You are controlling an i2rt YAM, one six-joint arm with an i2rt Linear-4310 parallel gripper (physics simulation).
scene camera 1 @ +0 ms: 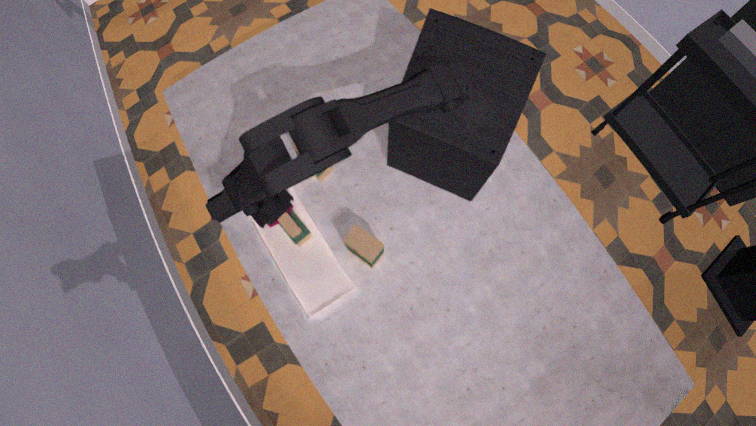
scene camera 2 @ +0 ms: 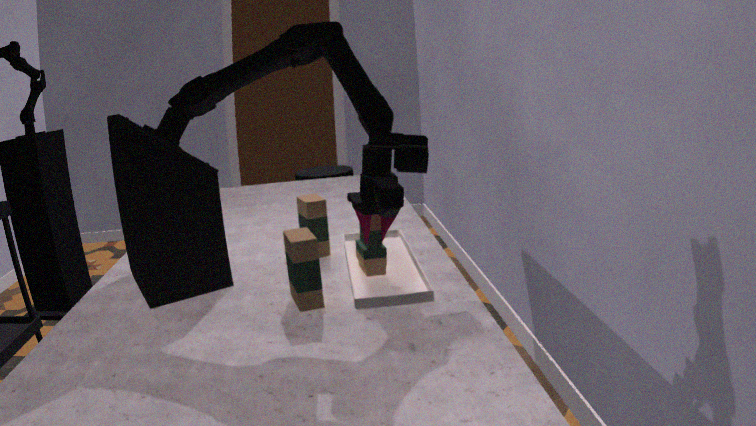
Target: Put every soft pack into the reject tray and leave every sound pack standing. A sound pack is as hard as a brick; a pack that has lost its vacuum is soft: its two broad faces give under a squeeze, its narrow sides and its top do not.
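Frame: origin at the arm's base, x right, y ahead, z up, level; metres.
Where they show: gripper, between the fingertips: [scene camera 2: 373,241]; arm's base, origin of its link: [scene camera 1: 453,85] [scene camera 2: 163,142].
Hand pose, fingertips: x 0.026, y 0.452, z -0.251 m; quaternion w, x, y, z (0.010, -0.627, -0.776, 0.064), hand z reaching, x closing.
Things, the pixels of their centre, and the offset from my fingertips. Level surfaces: height alone.
- green pack, middle of its body: [scene camera 2: 370,239] [scene camera 1: 291,224] dy -0.005, dx -0.028, dz -0.004 m
- white reject tray, middle of its body: [scene camera 2: 381,262] [scene camera 1: 293,240] dy +0.017, dx -0.047, dz -0.067 m
- second pack, middle of its body: [scene camera 2: 313,225] [scene camera 1: 364,247] dy -0.135, dx -0.174, dz -0.008 m
- third pack, middle of its body: [scene camera 2: 303,269] [scene camera 1: 313,157] dy -0.142, dx +0.110, dz -0.008 m
- grey table, height of its surface: dz -0.078 m
My gripper [scene camera 1: 281,217] [scene camera 2: 374,239] is shut on a tan and green pack [scene camera 1: 297,231] [scene camera 2: 372,265] and points down. The pack is upright in the white reject tray [scene camera 1: 320,285] [scene camera 2: 394,303], its broad faces pinched in between the magenta fingers. Whether its base touches the tray floor is hard to tell. A second pack [scene camera 1: 363,244] [scene camera 2: 313,207] stands on the table beside the tray. A third pack [scene camera 1: 323,173] [scene camera 2: 304,275] stands nearer the tray's other end; the arm hides most of it in scene camera 1.
The black base block [scene camera 1: 470,63] [scene camera 2: 174,227] stands on the grey table [scene camera 1: 476,317] [scene camera 2: 253,391], across the standing packs from the tray. A wall [scene camera 1: 42,158] [scene camera 2: 581,132] runs beyond the table's tray side. Black furniture [scene camera 1: 693,105] stands off the other side.
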